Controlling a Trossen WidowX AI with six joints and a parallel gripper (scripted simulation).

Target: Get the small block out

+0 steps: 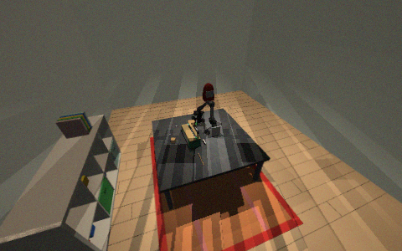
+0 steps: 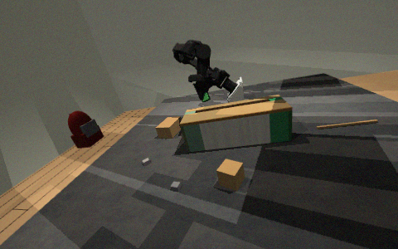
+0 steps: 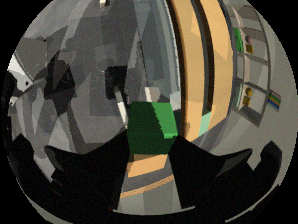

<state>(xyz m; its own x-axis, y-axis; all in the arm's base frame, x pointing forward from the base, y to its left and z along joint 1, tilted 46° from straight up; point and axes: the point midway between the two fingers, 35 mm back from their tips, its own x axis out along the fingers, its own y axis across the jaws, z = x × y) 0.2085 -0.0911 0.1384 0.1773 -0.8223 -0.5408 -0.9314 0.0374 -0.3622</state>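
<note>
Now: the green block 1 cm to the left of my gripper tip and 1 cm above it. Also, from my gripper tip: tan cube (37 cm ahead, 12 cm below, 7 cm to the left); then thin stick (51 cm to the left, 18 cm ahead, 14 cm below); then box (11 cm to the left, 10 cm ahead, 8 cm below).
</note>
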